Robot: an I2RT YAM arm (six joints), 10 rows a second.
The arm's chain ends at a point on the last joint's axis. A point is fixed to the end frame.
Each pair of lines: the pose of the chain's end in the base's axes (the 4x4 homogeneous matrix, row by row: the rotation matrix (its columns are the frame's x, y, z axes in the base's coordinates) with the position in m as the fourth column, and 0 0 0 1 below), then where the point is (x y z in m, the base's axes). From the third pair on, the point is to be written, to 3 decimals.
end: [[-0.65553, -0.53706, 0.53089, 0.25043], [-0.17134, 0.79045, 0.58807, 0.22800], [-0.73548, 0.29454, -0.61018, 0.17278], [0, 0, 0, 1]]
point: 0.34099 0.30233 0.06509
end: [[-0.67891, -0.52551, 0.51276, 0.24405], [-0.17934, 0.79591, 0.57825, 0.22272], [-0.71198, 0.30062, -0.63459, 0.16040], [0, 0, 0, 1]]
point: 0.33134 0.29533 0.04890
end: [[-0.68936, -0.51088, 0.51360, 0.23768], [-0.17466, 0.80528, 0.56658, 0.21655], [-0.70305, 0.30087, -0.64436, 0.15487], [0, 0, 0, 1]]
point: 0.325 0.287 0.042
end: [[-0.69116, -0.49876, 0.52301, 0.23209], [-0.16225, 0.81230, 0.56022, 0.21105], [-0.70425, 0.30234, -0.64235, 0.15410], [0, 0, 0, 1]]
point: 0.320 0.281 0.041
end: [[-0.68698, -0.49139, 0.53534, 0.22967], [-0.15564, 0.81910, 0.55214, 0.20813], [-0.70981, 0.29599, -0.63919, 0.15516], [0, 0, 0, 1]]
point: 0.320 0.276 0.043
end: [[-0.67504, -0.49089, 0.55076, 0.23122], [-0.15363, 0.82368, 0.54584, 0.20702], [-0.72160, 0.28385, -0.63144, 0.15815], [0, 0, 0, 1]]
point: 0.324 0.274 0.047
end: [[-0.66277, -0.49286, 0.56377, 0.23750], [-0.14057, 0.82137, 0.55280, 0.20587], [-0.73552, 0.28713, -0.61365, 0.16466], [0, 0, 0, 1]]
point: 0.332 0.274 0.057
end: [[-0.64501, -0.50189, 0.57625, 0.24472], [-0.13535, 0.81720, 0.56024, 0.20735], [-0.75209, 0.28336, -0.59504, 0.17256], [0, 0, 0, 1]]
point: 0.342 0.277 0.067
